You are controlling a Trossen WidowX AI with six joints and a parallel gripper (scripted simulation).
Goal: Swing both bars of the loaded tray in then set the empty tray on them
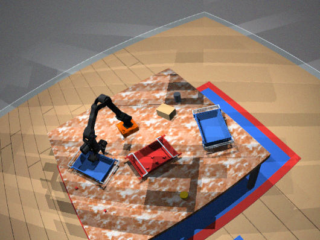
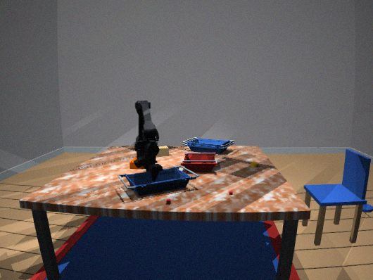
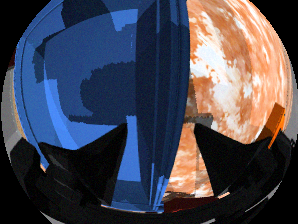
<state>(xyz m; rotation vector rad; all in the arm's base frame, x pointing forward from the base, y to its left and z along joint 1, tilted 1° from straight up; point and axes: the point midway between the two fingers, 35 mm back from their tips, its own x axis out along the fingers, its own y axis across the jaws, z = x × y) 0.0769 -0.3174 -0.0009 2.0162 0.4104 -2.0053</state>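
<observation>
My gripper tip is now 40 mm short of the blue tray, 90 mm to the left of it and 30 mm below it. Round my gripper tip: tan box (30 mm ahead, 600 mm to the left, 20 mm above); then grey cylinder (20 mm behind, 760 mm to the left, 20 mm above); then yellow disc (630 mm ahead, 210 mm to the left).
</observation>
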